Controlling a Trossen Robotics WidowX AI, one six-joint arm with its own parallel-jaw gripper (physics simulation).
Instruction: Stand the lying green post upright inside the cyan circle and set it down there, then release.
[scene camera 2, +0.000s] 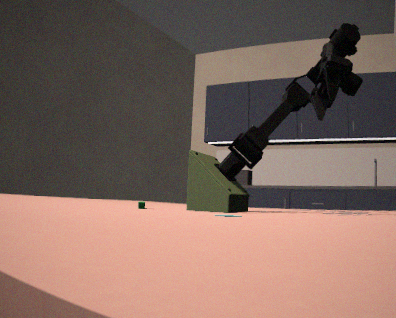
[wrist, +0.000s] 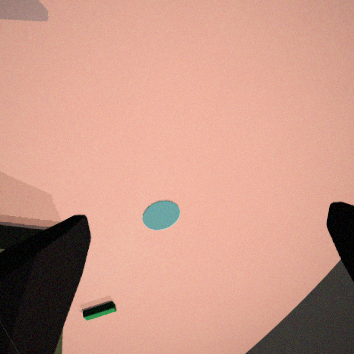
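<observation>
You'd find my gripper (scene camera 2: 325, 110) here, and that's my gripper (wrist: 210, 221) again. There's a cyan circle (wrist: 161, 214) as well.
</observation>
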